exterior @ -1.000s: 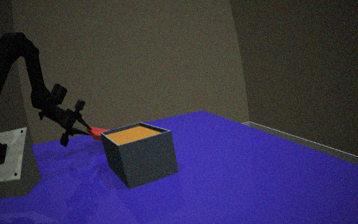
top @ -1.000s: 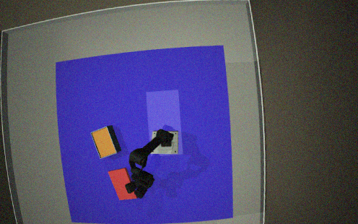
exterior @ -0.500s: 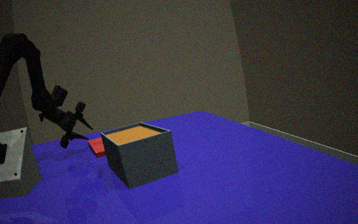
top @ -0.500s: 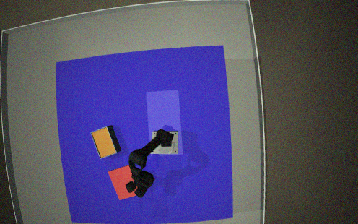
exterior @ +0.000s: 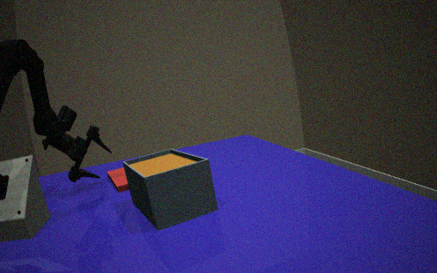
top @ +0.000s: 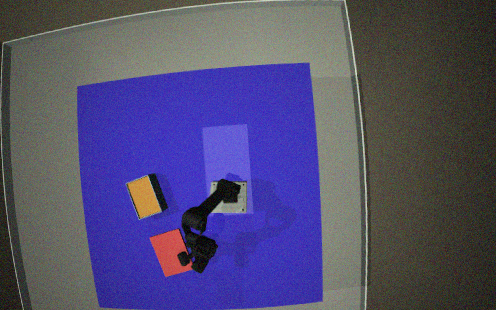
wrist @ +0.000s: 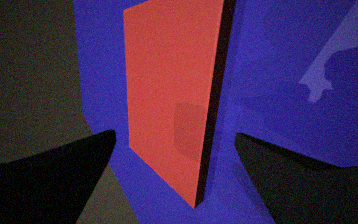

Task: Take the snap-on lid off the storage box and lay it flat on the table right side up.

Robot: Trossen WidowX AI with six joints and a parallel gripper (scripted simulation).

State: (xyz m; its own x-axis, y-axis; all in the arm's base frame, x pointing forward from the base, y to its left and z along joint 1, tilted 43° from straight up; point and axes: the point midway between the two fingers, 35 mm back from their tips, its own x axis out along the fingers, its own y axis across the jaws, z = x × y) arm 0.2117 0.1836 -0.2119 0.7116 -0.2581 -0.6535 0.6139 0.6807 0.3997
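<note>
My gripper tip is 9 cm short of the lid, 5 cm above it and 3 cm to the right of it. From my gripper tip the other things lie so: storage box: 28 cm to the right, 19 cm ahead, 1 cm below.
</note>
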